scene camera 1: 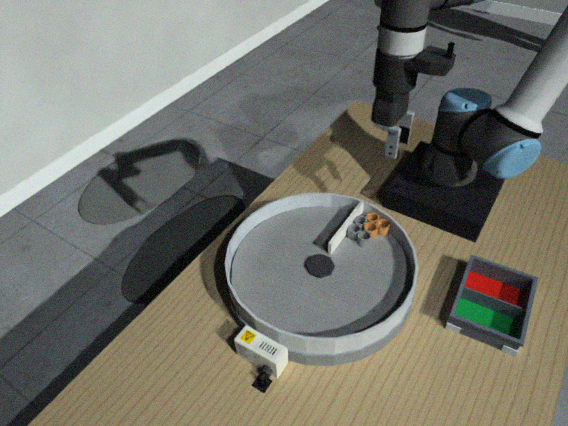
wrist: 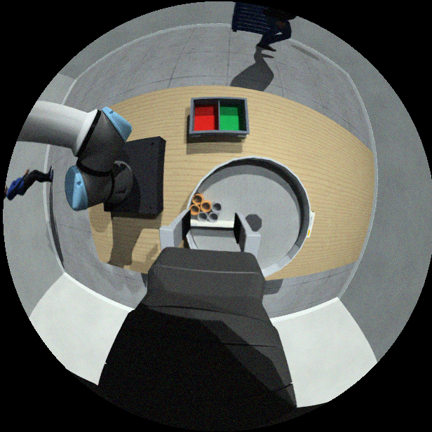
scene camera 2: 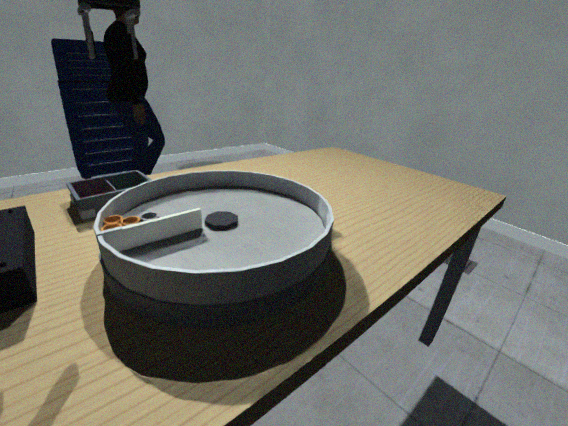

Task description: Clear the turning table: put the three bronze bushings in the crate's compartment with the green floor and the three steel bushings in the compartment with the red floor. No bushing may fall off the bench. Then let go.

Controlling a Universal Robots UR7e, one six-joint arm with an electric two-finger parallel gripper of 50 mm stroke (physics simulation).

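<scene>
Three bronze bushings and three steel bushings stand upright in a tight cluster on the turning table, beside its white divider. In scene camera 2 the divider hides most of the steel ones. The crate shows a bare green floor and a bare red floor. My gripper is open and empty, high above the bench, apart from the bushings.
A dark hub sits mid-table, inside the raised rim. A white box with a yellow label stands against the rim, with a small black device beside it. The arm's black base stands near the bushings' side.
</scene>
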